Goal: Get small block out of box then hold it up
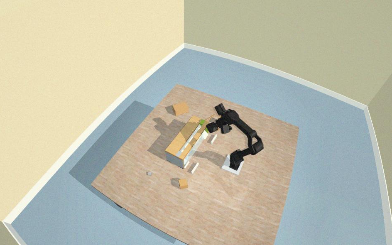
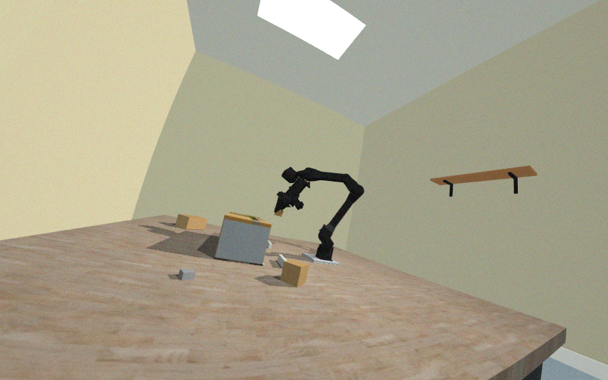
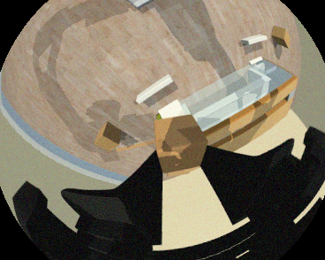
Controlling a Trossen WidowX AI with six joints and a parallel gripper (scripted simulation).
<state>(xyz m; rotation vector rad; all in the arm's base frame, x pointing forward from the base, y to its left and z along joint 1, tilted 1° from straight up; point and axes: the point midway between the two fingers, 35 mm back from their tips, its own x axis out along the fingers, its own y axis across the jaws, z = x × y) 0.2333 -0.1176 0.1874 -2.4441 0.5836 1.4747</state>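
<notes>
My gripper tip is 10 mm past the brown block and 10 mm to the right of it. Also, from my gripper tip: clear-fronted box: 100 mm ahead, 130 mm to the left, 110 mm below; then grey block: 240 mm ahead, 490 mm to the left, 160 mm below.
</notes>
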